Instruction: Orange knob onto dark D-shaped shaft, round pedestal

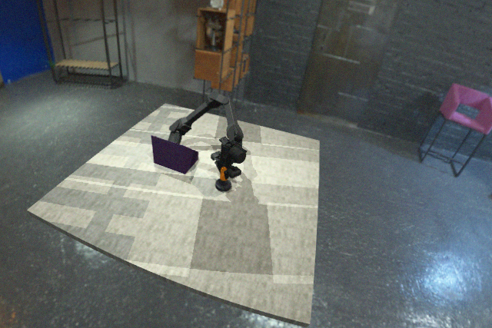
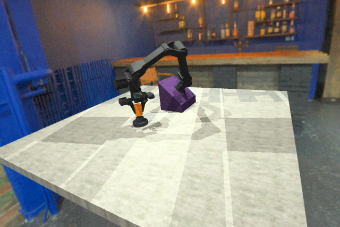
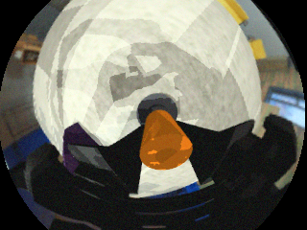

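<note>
The pedestal lies 4 cm below my gripper tip. The rest, counted from my gripper tip: orange knob: 2 cm above.
</note>
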